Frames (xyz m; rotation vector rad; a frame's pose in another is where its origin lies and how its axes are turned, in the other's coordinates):
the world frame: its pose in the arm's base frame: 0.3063 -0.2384 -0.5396 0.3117 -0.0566 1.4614
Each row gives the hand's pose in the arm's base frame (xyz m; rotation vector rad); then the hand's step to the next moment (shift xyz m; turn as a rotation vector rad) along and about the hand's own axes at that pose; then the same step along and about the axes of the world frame.
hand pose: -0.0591 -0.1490 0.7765 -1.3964 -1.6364 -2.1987
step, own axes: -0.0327 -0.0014 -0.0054 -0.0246 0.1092 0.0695
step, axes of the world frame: -0.0209 -0.0203 -0.0159 0.0249 -0.1018 0.0799
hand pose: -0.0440 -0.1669 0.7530 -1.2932 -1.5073 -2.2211
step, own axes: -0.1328 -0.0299 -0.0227 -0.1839 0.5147 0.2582
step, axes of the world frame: -0.0657 -0.0753 -0.0952 0.0289 -0.4984 0.3408
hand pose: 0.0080 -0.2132 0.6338 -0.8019 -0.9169 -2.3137
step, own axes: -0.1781 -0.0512 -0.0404 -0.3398 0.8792 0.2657
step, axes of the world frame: 0.0159 -0.1005 -0.1601 -0.1010 -0.8425 0.4889
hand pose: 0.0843 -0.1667 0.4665 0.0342 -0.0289 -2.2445
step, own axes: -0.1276 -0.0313 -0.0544 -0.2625 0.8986 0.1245
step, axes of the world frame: 0.1093 -0.0562 -0.0714 -0.2077 -0.8452 0.3667
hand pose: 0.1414 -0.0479 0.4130 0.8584 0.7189 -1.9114
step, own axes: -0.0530 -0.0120 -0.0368 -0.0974 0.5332 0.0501
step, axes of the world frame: 0.0642 -0.0099 0.0096 -0.1487 -0.4986 0.1600
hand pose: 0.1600 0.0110 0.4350 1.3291 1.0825 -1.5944
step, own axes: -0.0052 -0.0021 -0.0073 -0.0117 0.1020 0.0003
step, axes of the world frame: 0.0088 0.0003 0.0028 -0.0218 -0.0980 0.0215
